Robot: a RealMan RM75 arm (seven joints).
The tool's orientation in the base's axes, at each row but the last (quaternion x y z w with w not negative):
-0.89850, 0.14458, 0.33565, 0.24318
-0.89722, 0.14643, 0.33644, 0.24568
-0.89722, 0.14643, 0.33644, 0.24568
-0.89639, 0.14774, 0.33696, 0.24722
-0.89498, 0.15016, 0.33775, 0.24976
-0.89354, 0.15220, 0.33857, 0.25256
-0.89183, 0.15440, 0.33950, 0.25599
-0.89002, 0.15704, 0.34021, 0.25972
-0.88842, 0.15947, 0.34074, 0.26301
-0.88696, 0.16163, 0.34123, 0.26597
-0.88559, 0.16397, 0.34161, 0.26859
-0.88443, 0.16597, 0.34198, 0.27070
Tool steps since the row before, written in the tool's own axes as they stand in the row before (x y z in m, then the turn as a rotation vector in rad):
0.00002, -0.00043, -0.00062, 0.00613, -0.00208, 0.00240
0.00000, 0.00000, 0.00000, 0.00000, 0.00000, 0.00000
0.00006, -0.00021, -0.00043, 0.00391, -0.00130, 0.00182
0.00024, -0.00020, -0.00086, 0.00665, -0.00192, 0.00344
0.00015, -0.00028, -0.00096, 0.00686, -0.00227, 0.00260
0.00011, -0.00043, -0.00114, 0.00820, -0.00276, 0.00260
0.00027, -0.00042, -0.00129, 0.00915, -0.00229, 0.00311
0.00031, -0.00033, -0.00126, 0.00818, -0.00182, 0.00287
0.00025, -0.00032, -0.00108, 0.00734, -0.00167, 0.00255
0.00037, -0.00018, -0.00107, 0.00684, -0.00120, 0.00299
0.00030, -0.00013, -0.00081, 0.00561, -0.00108, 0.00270
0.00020, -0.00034, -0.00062, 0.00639, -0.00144, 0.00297
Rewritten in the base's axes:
0.00053, 0.00003, 0.00054, 0.00409, 0.00244, -0.00500
0.00000, 0.00000, 0.00000, 0.00000, 0.00000, 0.00000
0.00036, -0.00006, 0.00031, 0.00245, 0.00169, -0.00339
0.00072, -0.00032, 0.00047, 0.00385, 0.00282, -0.00608
0.00074, -0.00031, 0.00062, 0.00460, 0.00262, -0.00556
0.00087, -0.00029, 0.00081, 0.00579, 0.00289, -0.00630
0.00106, -0.00041, 0.00079, 0.00600, 0.00270, -0.00744
0.00103, -0.00048, 0.00070, 0.00521, 0.00228, -0.00679
0.00089, -0.00039, 0.00062, 0.00470, 0.00206, -0.00607
0.00090, -0.00052, 0.00048, 0.00390, 0.00199, -0.00617
0.00069, -0.00040, 0.00034, 0.00311, 0.00185, -0.00518
0.00062, -0.00012, 0.00037, 0.00370, 0.00222, -0.00575

